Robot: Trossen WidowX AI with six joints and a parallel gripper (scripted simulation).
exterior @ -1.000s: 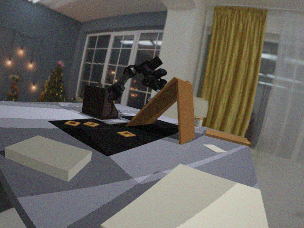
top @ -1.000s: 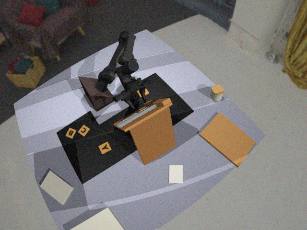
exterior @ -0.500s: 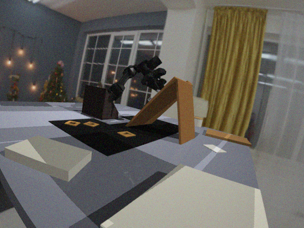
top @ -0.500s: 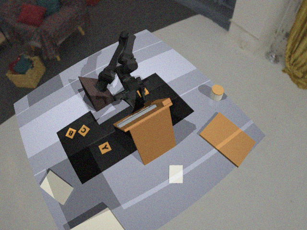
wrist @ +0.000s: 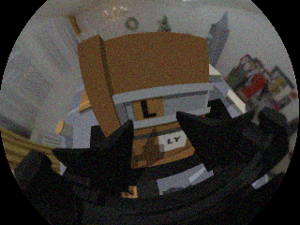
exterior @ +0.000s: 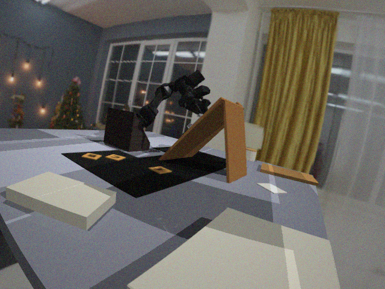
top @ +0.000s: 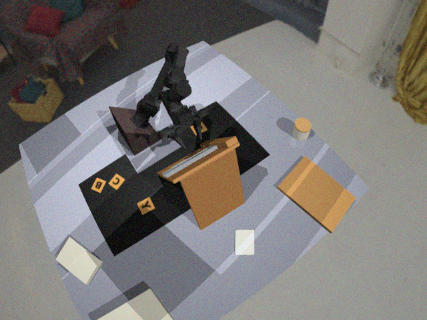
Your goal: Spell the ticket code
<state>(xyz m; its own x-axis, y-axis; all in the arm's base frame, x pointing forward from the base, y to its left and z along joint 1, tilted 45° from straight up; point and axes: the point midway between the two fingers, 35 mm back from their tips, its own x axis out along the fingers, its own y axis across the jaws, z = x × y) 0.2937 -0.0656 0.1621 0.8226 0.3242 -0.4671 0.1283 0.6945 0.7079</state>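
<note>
The tile lies 30 mm ahead of my gripper tip and 30 mm below it. Also, from my gripper tip: small lidded jar (140 mm ahead, 480 mm to the left, 170 mm below); then flat orange slab (400 mm ahead, 300 mm to the left, 200 mm below); then white card (330 mm ahead, 60 mm to the right, 200 mm below).
</note>
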